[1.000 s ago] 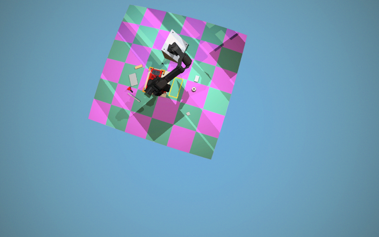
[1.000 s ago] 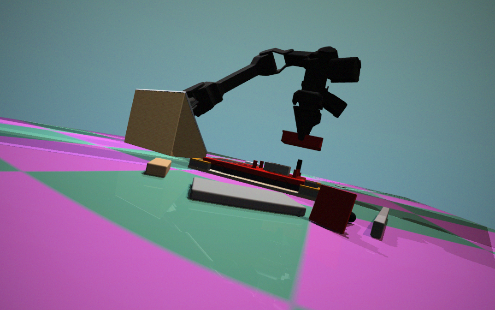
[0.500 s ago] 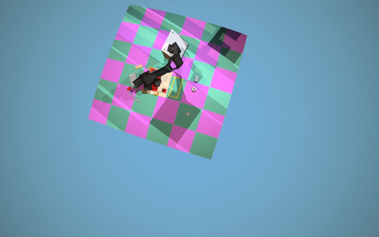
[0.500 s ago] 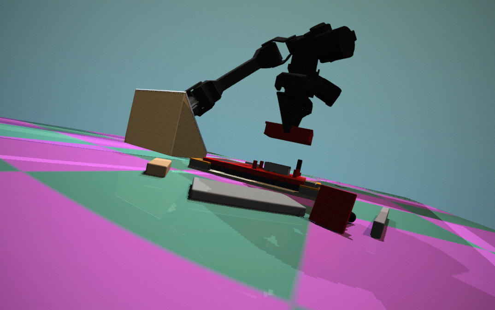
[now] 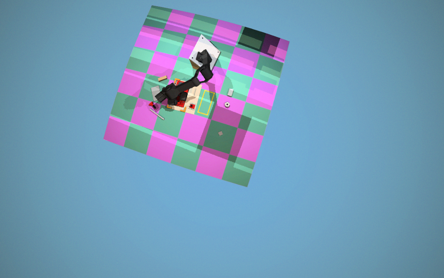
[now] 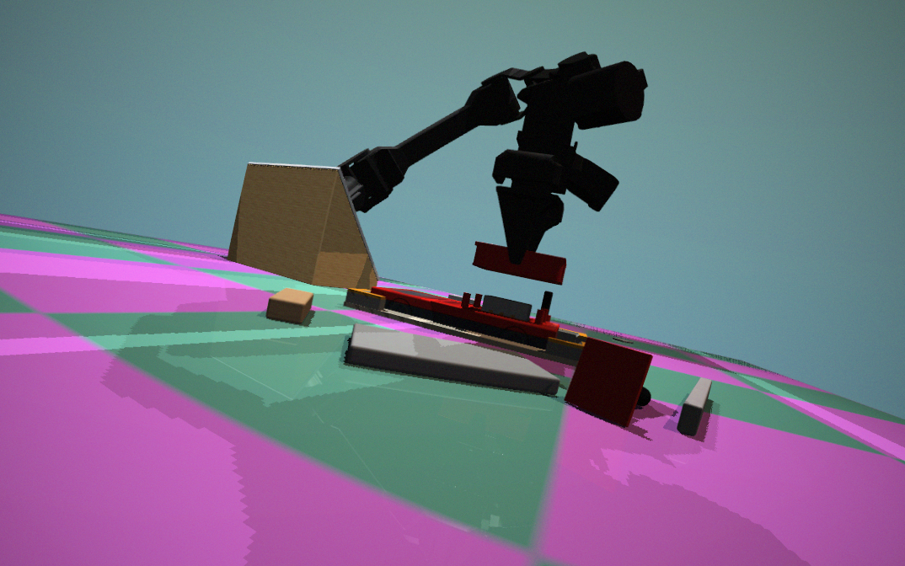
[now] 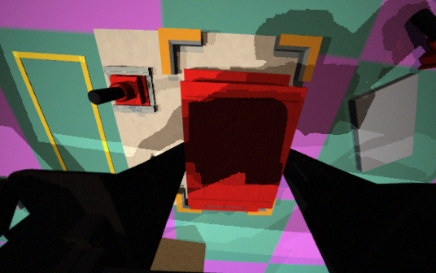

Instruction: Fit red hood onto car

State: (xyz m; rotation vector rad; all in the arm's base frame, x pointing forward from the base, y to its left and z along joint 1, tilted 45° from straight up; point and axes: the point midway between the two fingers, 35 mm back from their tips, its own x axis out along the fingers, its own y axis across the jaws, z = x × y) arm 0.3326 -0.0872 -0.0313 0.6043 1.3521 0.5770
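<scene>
The grey engine block lies 60 mm below my gripper tip. Also, from my gripper tip: beige jig (70 mm below, 30 mm behind, 20 mm to the left); then red hood (10 mm above); then grey slab (210 mm to the right, 80 mm below).
</scene>
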